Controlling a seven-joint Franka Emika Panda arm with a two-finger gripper.
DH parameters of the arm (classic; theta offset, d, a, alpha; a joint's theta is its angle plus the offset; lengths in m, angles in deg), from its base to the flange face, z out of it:
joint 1: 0 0.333 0 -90
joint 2: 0 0 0 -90
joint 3: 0 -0.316 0.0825 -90
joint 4: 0 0 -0.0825 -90
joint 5: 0 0.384 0 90
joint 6: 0 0 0.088 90
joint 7: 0 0.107 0 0
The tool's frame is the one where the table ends.
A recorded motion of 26 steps. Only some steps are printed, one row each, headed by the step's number.
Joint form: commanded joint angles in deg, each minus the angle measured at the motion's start. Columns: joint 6, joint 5, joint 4, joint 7, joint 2, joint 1, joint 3.
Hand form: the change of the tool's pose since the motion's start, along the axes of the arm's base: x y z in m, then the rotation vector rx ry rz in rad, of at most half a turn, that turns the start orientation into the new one. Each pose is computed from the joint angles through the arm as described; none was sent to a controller.
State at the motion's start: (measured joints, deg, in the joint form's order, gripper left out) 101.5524 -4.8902 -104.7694 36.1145 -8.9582 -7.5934 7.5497
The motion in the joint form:
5: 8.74 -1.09 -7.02 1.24 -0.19 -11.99 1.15
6: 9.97 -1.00 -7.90 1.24 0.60 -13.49 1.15
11: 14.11 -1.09 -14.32 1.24 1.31 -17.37 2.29
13: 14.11 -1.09 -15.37 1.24 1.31 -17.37 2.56
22: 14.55 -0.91 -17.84 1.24 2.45 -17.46 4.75
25: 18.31 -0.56 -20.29 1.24 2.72 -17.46 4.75
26: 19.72 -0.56 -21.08 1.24 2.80 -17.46 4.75
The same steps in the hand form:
5: -0.0425 -0.1116 -0.0435 -0.0222 -0.0279 -0.2338
6: -0.0460 -0.1244 -0.0561 -0.0196 -0.0206 -0.2583
11: -0.0754 -0.1581 -0.1105 0.0032 0.0275 -0.3370
13: -0.0793 -0.1583 -0.1194 0.0117 0.0440 -0.3411
22: -0.0950 -0.1714 -0.1497 0.0411 0.0924 -0.3798
25: -0.0952 -0.1692 -0.1663 0.0396 0.0730 -0.3773
26: -0.0952 -0.1686 -0.1712 0.0361 0.0642 -0.3755

